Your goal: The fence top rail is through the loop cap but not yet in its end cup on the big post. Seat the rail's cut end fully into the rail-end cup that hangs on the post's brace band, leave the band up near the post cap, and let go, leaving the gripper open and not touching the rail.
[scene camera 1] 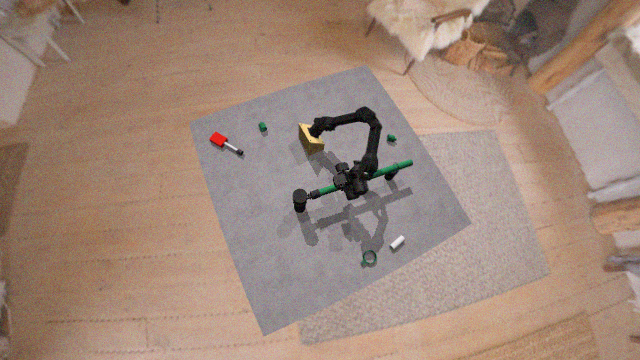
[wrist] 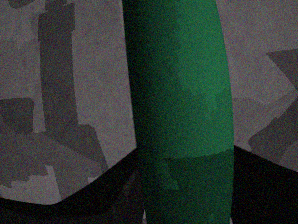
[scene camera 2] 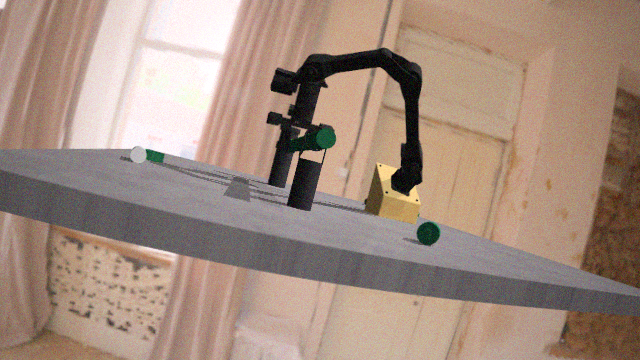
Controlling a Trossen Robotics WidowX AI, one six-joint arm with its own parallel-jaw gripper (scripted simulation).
In view: my gripper (scene camera 2: 293, 154), a green rail (scene camera 2: 325, 138), a loop cap (scene camera 2: 307, 173) and a black post (scene camera 2: 281, 163).
The green rail is seen too in the wrist view (wrist: 179, 81). My gripper is seen too in the wrist view (wrist: 180, 151).
